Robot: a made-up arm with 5 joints. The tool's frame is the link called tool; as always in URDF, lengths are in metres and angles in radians. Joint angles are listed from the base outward.
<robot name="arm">
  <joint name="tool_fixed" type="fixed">
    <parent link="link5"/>
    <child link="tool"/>
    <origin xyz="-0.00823 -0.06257 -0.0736" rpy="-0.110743 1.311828 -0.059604"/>
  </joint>
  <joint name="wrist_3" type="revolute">
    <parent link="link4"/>
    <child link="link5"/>
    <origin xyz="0 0 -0.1" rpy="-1.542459 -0.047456 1.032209"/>
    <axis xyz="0 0 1"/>
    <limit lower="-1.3" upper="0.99"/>
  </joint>
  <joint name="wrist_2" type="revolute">
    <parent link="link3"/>
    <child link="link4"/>
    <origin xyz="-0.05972 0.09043 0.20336" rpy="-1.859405 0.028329 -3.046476"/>
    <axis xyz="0 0 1"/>
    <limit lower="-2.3" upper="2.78"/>
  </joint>
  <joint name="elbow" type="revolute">
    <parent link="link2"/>
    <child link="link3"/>
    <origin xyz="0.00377 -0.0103 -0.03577" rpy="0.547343 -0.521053 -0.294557"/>
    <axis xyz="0 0 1"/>
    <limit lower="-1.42" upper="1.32"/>
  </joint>
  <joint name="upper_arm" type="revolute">
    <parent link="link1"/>
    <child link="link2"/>
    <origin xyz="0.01 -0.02 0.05" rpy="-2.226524 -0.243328 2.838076"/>
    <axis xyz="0 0 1"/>
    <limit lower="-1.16" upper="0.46"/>
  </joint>
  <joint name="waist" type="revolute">
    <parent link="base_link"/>
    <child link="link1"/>
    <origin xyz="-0.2 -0.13 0.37" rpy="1.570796 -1.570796 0"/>
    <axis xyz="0 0 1"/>
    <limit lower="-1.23" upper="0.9"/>
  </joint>
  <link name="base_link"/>
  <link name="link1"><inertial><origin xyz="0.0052 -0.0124 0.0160"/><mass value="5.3"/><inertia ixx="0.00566" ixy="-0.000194" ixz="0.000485" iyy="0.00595" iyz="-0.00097" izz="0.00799"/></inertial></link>
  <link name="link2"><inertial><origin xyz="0.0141 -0.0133 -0.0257"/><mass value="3.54"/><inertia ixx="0.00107" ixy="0" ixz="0" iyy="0.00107" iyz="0" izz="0.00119"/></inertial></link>
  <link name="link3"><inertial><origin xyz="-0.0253 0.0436 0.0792"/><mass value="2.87"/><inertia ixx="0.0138" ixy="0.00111" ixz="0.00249" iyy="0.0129" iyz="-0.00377" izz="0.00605"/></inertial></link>
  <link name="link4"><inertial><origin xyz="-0.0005 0.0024 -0.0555"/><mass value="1.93"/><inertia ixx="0.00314" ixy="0" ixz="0" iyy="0.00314" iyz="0" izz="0.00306"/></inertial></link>
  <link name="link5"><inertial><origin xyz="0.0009 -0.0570 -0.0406"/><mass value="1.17"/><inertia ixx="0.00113" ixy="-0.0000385" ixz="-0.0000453" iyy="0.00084" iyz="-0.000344" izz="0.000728"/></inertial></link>
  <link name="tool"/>
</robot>
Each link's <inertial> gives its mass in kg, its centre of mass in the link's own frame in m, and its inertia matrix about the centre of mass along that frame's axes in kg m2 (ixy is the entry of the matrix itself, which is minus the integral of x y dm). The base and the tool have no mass. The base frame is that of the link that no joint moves.
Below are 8 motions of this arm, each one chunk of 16 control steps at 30 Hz.
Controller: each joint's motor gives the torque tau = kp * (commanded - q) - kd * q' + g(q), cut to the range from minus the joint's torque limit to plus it. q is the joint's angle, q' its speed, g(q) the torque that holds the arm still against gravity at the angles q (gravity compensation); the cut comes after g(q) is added. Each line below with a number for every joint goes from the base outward.
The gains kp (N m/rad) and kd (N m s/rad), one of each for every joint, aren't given. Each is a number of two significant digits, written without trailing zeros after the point. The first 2 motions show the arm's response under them.
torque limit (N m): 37 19 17 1.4 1.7
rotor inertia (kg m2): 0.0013 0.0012 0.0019 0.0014 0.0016
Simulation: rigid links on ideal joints. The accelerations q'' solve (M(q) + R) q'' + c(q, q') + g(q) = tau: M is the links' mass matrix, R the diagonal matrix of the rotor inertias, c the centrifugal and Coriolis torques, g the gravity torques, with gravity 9.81 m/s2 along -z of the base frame. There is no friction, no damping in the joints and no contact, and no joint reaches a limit. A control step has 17 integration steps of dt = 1/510 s. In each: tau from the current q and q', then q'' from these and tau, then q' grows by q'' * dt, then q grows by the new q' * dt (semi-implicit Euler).
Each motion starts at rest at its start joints. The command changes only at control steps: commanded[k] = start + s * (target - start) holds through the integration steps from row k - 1 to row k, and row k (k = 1, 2, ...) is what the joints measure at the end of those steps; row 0 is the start. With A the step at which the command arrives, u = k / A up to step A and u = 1 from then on. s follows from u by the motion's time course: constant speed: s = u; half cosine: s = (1 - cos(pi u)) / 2; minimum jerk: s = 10 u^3 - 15 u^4 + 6 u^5; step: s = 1 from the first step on.
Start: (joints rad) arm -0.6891 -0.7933 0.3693 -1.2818 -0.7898
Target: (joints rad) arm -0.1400 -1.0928 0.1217 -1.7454 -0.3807
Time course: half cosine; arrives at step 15
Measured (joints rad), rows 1 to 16:
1: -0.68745 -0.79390 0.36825 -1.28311 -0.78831
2: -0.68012 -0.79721 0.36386 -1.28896 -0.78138
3: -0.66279 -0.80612 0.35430 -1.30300 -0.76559
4: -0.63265 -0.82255 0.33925 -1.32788 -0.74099
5: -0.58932 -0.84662 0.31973 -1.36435 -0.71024
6: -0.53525 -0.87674 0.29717 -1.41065 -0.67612
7: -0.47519 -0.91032 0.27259 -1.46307 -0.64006
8: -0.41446 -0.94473 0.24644 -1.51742 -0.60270
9: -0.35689 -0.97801 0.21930 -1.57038 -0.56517
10: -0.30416 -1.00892 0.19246 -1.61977 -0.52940
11: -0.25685 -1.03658 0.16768 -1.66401 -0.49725
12: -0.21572 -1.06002 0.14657 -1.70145 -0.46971
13: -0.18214 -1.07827 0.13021 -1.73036 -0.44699
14: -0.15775 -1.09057 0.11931 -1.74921 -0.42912
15: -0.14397 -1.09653 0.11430 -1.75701 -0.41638
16: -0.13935 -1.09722 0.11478 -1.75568 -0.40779
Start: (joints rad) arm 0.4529 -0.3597 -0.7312 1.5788 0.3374
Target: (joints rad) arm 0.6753 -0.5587 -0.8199 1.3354 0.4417
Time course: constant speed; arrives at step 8
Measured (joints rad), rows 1 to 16:
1: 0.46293 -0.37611 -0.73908 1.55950 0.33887
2: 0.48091 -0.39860 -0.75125 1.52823 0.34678
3: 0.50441 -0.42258 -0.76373 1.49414 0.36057
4: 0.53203 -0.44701 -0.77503 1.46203 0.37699
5: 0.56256 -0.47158 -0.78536 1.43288 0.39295
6: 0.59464 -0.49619 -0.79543 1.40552 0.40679
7: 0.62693 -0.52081 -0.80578 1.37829 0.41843
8: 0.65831 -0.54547 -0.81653 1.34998 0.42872
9: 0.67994 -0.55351 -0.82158 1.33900 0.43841
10: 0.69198 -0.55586 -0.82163 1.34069 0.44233
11: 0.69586 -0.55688 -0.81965 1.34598 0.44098
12: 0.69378 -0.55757 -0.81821 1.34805 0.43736
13: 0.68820 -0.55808 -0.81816 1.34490 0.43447
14: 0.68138 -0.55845 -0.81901 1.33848 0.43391
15: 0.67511 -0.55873 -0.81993 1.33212 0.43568
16: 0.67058 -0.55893 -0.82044 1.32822 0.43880
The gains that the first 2 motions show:
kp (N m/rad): 26 110 69 2.6 1.6
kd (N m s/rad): 1 3.7 1.7 0.078 0.092
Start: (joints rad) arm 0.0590 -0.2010 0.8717 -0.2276 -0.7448
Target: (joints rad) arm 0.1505 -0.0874 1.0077 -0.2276 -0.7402
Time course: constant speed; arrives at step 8
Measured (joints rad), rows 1 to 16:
1: 0.06114 -0.19804 0.87516 -0.23335 -0.75051
2: 0.06710 -0.18971 0.88645 -0.24790 -0.76417
3: 0.07671 -0.17605 0.90488 -0.26573 -0.78035
4: 0.08865 -0.15887 0.92725 -0.27797 -0.79179
5: 0.10153 -0.14046 0.95019 -0.27798 -0.79388
6: 0.11440 -0.12260 0.97151 -0.26471 -0.78622
7: 0.12690 -0.10611 0.99061 -0.24261 -0.77168
8: 0.13919 -0.09100 1.00792 -0.21915 -0.75447
9: 0.14938 -0.07980 1.02073 -0.19540 -0.73285
10: 0.15575 -0.07449 1.02548 -0.17252 -0.70723
11: 0.15851 -0.07470 1.02328 -0.15689 -0.68425
12: 0.15906 -0.07848 1.01737 -0.15470 -0.67136
13: 0.15891 -0.08349 1.01097 -0.16763 -0.67275
14: 0.15887 -0.08791 1.00618 -0.19196 -0.68770
15: 0.15899 -0.09083 1.00368 -0.22055 -0.71131
16: 0.15892 -0.09212 1.00312 -0.24582 -0.73676

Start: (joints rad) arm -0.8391 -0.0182 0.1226 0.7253 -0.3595
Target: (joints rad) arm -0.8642 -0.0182 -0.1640 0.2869 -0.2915
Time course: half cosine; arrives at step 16
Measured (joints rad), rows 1 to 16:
1: -0.83840 -0.01780 0.12124 0.72385 -0.35924
2: -0.83624 -0.01688 0.11631 0.71784 -0.35812
3: -0.83286 -0.01612 0.10646 0.70474 -0.35560
4: -0.82905 -0.01605 0.09126 0.68377 -0.35146
5: -0.82585 -0.01676 0.07100 0.65573 -0.34575
6: -0.82428 -0.01795 0.04661 0.62214 -0.33865
7: -0.82509 -0.01919 0.01929 0.58441 -0.33051
8: -0.82866 -0.02009 -0.00968 0.54342 -0.32197
9: -0.83488 -0.02049 -0.03910 0.49976 -0.31398
10: -0.84325 -0.02044 -0.06787 0.45420 -0.30770
11: -0.85301 -0.02013 -0.09496 0.40814 -0.30410
12: -0.86331 -0.01972 -0.11934 0.36371 -0.30367
13: -0.87333 -0.01933 -0.14002 0.32348 -0.30624
14: -0.88236 -0.01899 -0.15613 0.28998 -0.31106
15: -0.88981 -0.01870 -0.16698 0.26532 -0.31706
16: -0.89523 -0.01847 -0.17209 0.25095 -0.32317

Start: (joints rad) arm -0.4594 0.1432 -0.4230 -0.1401 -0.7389
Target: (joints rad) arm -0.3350 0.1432 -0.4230 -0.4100 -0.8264
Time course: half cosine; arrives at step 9
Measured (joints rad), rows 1 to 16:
1: -0.45854 0.14317 -0.42356 -0.14231 -0.73941
2: -0.45510 0.14303 -0.42511 -0.15236 -0.74187
3: -0.44765 0.14278 -0.42706 -0.17605 -0.74809
4: -0.43535 0.14266 -0.42853 -0.21587 -0.75950
5: -0.41830 0.14286 -0.42887 -0.26949 -0.77619
6: -0.39763 0.14333 -0.42788 -0.32998 -0.79636
7: -0.37546 0.14387 -0.42573 -0.38746 -0.81642
8: -0.35443 0.14420 -0.42287 -0.43156 -0.83216
9: -0.33722 0.14424 -0.41980 -0.45391 -0.84018
10: -0.32519 0.14405 -0.41752 -0.45206 -0.83958
11: -0.31812 0.14372 -0.41679 -0.43169 -0.83230
12: -0.31509 0.14326 -0.41729 -0.40349 -0.82161
13: -0.31494 0.14277 -0.41834 -0.37836 -0.81075
14: -0.31657 0.14240 -0.41943 -0.36372 -0.80222
15: -0.31924 0.14227 -0.42034 -0.36197 -0.79765
16: -0.32254 0.14241 -0.42104 -0.37106 -0.79769

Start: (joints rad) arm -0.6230 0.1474 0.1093 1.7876 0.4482
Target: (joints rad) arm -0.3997 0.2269 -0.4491 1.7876 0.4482
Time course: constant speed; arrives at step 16
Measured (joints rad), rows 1 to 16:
1: -0.61199 0.15479 0.08903 1.77899 0.43987
2: -0.59718 0.15995 0.05710 1.76844 0.42367
3: -0.58149 0.16226 0.01992 1.76045 0.41046
4: -0.56629 0.16403 -0.01809 1.75841 0.40739
5: -0.55229 0.16705 -0.05491 1.76329 0.41423
6: -0.53958 0.17165 -0.09047 1.77314 0.42642
7: -0.52784 0.17712 -0.12558 1.78431 0.43916
8: -0.51658 0.18268 -0.16087 1.79341 0.44969
9: -0.50538 0.18797 -0.19643 1.79859 0.45719
10: -0.49390 0.19303 -0.23201 1.79979 0.46181
11: -0.48186 0.19805 -0.26735 1.79806 0.46388
12: -0.46906 0.20311 -0.30238 1.79484 0.46376
13: -0.45540 0.20821 -0.33713 1.79139 0.46192
14: -0.44094 0.21330 -0.37170 1.78850 0.45900
15: -0.42587 0.21836 -0.40617 1.78654 0.45566
16: -0.41048 0.22340 -0.44061 1.78550 0.45246

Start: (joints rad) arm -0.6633 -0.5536 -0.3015 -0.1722 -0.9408
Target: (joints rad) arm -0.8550 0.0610 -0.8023 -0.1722 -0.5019
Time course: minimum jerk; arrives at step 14
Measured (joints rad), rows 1 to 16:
1: -0.66337 -0.55266 -0.30221 -0.17106 -0.94052
2: -0.66386 -0.54599 -0.30741 -0.16347 -0.93817
3: -0.66531 -0.52668 -0.32303 -0.14412 -0.92953
4: -0.66856 -0.48997 -0.35316 -0.11384 -0.90939
5: -0.67435 -0.43508 -0.39815 -0.08082 -0.87400
6: -0.68314 -0.36498 -0.45534 -0.05718 -0.82312
7: -0.69547 -0.28516 -0.52046 -0.05360 -0.76105
8: -0.71239 -0.20240 -0.58854 -0.07439 -0.69632
9: -0.73527 -0.12369 -0.65438 -0.11542 -0.63951
10: -0.76500 -0.05521 -0.71312 -0.16627 -0.59948
11: -0.80115 -0.00153 -0.76082 -0.21540 -0.58019
12: -0.84143 0.03502 -0.79504 -0.25480 -0.57989
13: -0.88166 0.05489 -0.81532 -0.28121 -0.59285
14: -0.91628 0.06200 -0.82386 -0.29401 -0.61123
15: -0.93959 0.06319 -0.82550 -0.29305 -0.62654
16: -0.94837 0.06283 -0.82435 -0.28102 -0.63305

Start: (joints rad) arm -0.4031 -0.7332 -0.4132 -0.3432 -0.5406
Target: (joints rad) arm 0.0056 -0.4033 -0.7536 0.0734 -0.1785
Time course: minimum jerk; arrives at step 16
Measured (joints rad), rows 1 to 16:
1: -0.40297 -0.73286 -0.41356 -0.34276 -0.54030
2: -0.40172 -0.73046 -0.41626 -0.33967 -0.53818
3: -0.39686 -0.72354 -0.42467 -0.33093 -0.53230
4: -0.38536 -0.71007 -0.44139 -0.31433 -0.52151
5: -0.36503 -0.68916 -0.46700 -0.28910 -0.50569
6: -0.33512 -0.66109 -0.50016 -0.25573 -0.48511
7: -0.29626 -0.62716 -0.53854 -0.21567 -0.46004
8: -0.25015 -0.58940 -0.57946 -0.17097 -0.43071
9: -0.19934 -0.55024 -0.62024 -0.12399 -0.39764
10: -0.14691 -0.51223 -0.65830 -0.07720 -0.36185
11: -0.09621 -0.47779 -0.69136 -0.03304 -0.32498
12: -0.05055 -0.44890 -0.71764 0.00626 -0.28901
13: -0.01288 -0.42692 -0.73610 0.03872 -0.25605
14: 0.01465 -0.41235 -0.74667 0.06295 -0.22787
15: 0.03099 -0.40468 -0.75046 0.07841 -0.20553
16: 0.03673 -0.40217 -0.74985 0.08600 -0.18891

